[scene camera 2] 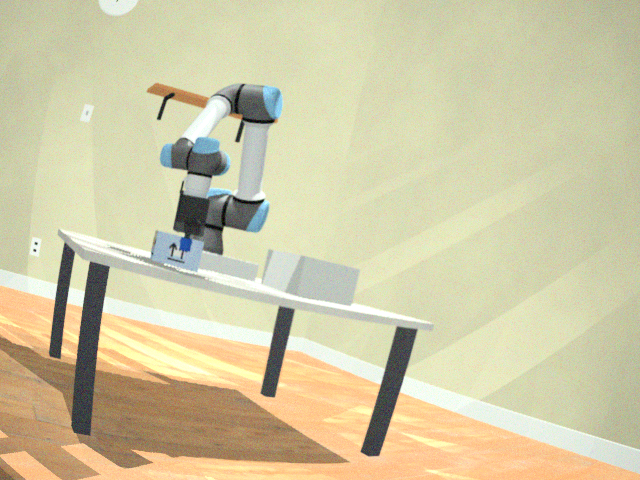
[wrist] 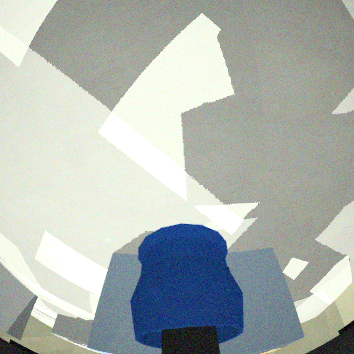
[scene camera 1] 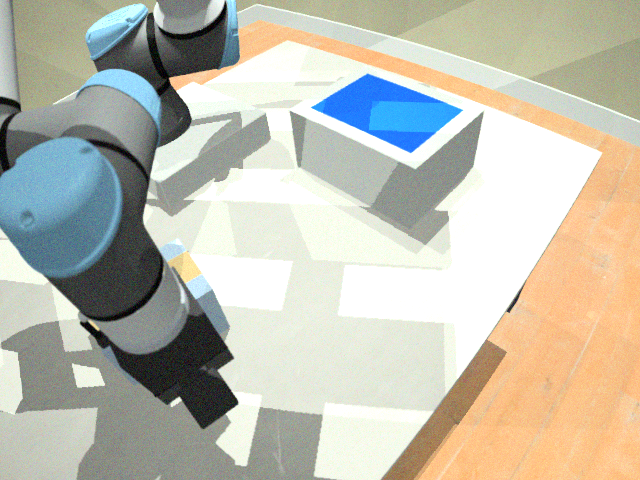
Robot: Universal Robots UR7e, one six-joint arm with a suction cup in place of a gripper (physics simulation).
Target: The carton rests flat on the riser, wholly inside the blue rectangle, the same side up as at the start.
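Places are measured from the arm's base along level axes (x down, y back, z left), in metres.
Pixels of known places: hand, tool point: [scene camera 2: 184, 250] [wrist: 182, 257]; arm's base, link origin: [scene camera 2: 203, 251].
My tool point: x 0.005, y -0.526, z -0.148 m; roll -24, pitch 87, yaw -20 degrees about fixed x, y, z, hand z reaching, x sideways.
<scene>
Ahead of a thing's pixels: the offset from my tool point to its top centre. Level surfaces: height alone.
The light-blue carton @[dy +0.125, dx -0.035, dz -0.010 m] [scene camera 1: 188, 268] [scene camera 2: 168, 250] [wrist: 115, 300], with orange tape on top, stands upright on the table, its printed arrows pointing up in scene camera 2. The riser @[dy +0.189, dx -0.066, dz +0.446 m] [scene camera 1: 341, 160] [scene camera 2: 328, 279] stands apart from it; the blue rectangle @[dy +0.189, dx -0.066, dz +0.446 m] [scene camera 1: 361, 103] on its top is bare. My gripper [scene camera 2: 185, 244] [wrist: 182, 285], a dark-blue suction cup, points down in front of the carton's arrow face, near its upper part. It holds nothing; whether it touches the face cannot be told. The wrist hides the cup and much of the carton in scene camera 1.
A low grey-white slab [scene camera 1: 211, 149] [scene camera 2: 232, 266] lies on the table @[dx +0.054 m] [scene camera 1: 542, 160] between the carton and the riser, towards the arm's base. The arm reaches over the table's left part in scene camera 1. Shadows and bright patches cover the table top.
</scene>
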